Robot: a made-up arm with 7 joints. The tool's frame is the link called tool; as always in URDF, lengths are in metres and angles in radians.
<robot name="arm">
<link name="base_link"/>
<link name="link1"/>
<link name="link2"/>
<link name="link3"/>
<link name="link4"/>
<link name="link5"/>
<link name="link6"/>
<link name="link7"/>
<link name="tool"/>
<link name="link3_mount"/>
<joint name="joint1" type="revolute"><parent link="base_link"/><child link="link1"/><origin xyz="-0.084 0.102 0.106" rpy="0 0 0"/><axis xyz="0.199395 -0.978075 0.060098"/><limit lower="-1.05" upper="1.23"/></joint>
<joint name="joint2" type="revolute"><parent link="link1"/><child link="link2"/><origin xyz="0.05 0.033 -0.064" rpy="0 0 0"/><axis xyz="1 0 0"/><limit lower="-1.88" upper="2.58"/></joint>
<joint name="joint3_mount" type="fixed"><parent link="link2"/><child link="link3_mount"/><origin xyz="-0.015 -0.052 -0.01" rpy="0 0 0"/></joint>
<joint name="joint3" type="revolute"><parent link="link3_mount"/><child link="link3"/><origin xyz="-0.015 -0.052 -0.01" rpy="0 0 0"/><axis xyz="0 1 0"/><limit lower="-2.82" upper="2.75"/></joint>
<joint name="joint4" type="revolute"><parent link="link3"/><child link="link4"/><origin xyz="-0.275 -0.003 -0.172" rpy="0 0 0"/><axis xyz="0.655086 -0.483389 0.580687"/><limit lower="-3.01" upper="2.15"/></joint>
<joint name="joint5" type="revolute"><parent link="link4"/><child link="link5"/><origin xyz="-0.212 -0.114 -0.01" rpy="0 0 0"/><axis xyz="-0.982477 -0.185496 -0.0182"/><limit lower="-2.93" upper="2.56"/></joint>
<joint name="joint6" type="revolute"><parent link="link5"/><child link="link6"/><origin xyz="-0.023 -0.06 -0.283" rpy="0 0 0"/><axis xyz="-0.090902 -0.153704 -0.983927"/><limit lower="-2.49" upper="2.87"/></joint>
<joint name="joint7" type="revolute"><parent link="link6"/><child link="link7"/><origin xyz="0.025 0.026 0.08" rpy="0 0 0"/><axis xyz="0.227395 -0.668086 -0.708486"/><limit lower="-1.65" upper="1.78"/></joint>
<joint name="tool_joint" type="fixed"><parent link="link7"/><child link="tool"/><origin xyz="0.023 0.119 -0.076" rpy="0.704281 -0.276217 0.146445"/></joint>
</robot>
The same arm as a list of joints. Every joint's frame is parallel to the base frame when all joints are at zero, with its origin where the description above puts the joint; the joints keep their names.
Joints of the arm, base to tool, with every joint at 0 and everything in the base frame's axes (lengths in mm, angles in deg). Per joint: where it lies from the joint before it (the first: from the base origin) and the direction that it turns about. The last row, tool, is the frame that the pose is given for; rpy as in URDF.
joint1: axis 0.199395 -0.978075 0.060098 origin -84 102 106
joint2: axis +x origin 50 33 -64
joint3: axis +y origin -30 -104 -20
joint4: axis 0.655086 -0.483389 0.580687 origin -275 -3 -172
joint5: axis -0.982477 -0.185496 -0.0182 origin -212 -114 -10
joint6: axis -0.090902 -0.153704 -0.983927 origin -23 -60 -283
joint7: axis 0.227395 -0.668086 -0.708486 origin 25 26 80
tool: origin 23 119 -76 rpy 40.35 -15.83 8.39
Joint limits (deg, base to tool): -60.16..70.47 -107.72..147.82 -161.57..157.56 -172.46..123.19 -167.88..146.68 -142.67..164.44 -94.54..101.99

